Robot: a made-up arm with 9 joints. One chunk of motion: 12 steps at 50 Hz.
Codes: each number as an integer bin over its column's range. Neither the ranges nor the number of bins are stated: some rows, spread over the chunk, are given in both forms.
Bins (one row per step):
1: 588 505 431 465 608 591
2: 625 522 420 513 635 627
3: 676 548 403 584 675 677
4: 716 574 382 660 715 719
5: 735 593 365 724 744 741
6: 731 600 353 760 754 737
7: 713 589 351 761 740 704
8: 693 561 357 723 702 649
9: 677 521 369 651 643 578
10: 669 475 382 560 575 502
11: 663 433 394 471 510 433
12: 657 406 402 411 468 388
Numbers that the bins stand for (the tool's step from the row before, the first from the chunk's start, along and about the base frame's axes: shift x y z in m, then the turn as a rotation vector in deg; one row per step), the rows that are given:
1: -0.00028 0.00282 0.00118 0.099 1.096 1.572
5: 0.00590 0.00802 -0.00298 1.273 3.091 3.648
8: 0.00414 0.00613 -0.00349 1.268 2.475 2.375
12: 0.00262 -0.00302 -0.00065 -0.146 -0.957 -1.239
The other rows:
2: 0.00128 0.00383 0.00049 0.316 1.492 2.070
3: 0.00342 0.00536 -0.00059 0.638 2.079 2.762
4: 0.00510 0.00690 -0.00191 0.983 2.665 3.344
6: 0.00573 0.00844 -0.00374 1.436 3.237 3.593
7: 0.00498 0.00779 -0.00386 1.441 3.032 3.136
9: 0.00346 0.00377 -0.00273 0.942 1.609 1.392
10: 0.00313 0.00105 -0.00191 0.529 0.612 0.340
11: 0.00287 -0.00143 -0.00115 0.126 -0.341 -0.616

